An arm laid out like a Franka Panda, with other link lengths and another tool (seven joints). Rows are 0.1 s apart.
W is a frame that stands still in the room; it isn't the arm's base.
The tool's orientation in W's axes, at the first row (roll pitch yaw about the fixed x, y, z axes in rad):
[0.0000, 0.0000, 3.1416]
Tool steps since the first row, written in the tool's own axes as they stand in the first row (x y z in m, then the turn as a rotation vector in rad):
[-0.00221, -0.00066, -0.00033, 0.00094, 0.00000, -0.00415]
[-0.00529, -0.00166, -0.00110, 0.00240, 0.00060, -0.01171]
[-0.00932, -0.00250, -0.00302, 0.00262, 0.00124, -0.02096]
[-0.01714, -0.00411, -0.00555, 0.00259, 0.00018, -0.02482]
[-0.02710, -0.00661, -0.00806, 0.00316, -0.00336, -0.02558]
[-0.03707, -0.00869, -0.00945, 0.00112, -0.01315, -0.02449]
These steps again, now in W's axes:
[0.00221, 0.00066, -0.00033, -0.00094, 0.00000, -0.00415]
[0.00529, 0.00166, -0.00110, -0.00240, -0.00060, -0.01171]
[0.00932, 0.00250, -0.00302, -0.00262, -0.00124, -0.02096]
[0.01714, 0.00411, -0.00555, -0.00259, -0.00018, -0.02482]
[0.02710, 0.00661, -0.00806, -0.00316, 0.00336, -0.02558]
[0.03707, 0.00869, -0.00945, -0.00112, 0.01315, -0.02449]

